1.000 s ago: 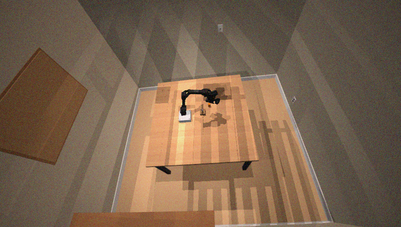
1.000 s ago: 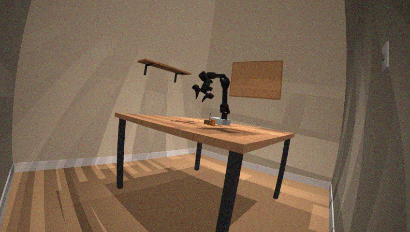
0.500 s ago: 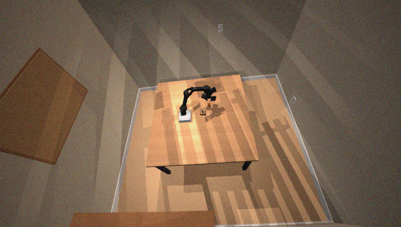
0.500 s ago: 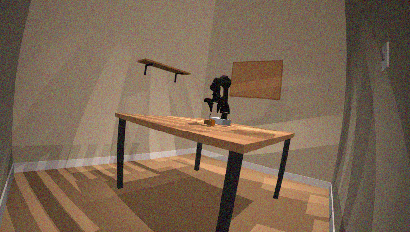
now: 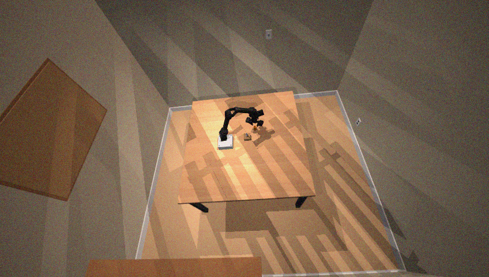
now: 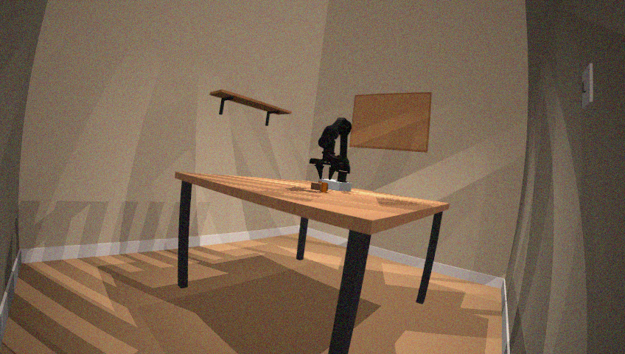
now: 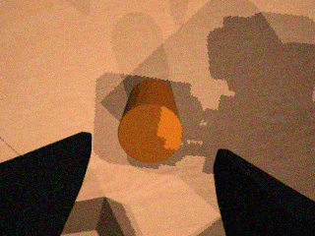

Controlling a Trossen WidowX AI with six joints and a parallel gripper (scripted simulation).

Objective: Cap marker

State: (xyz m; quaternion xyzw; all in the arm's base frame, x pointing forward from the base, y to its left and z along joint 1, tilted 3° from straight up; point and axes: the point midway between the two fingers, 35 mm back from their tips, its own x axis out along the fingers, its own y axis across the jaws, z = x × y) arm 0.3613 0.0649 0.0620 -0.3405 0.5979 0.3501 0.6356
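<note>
The orange cap lies 4 cm below my gripper tip. From my gripper tip the other things lie so: holder block: 11 cm behind, 9 cm to the right, 5 cm below.
</note>
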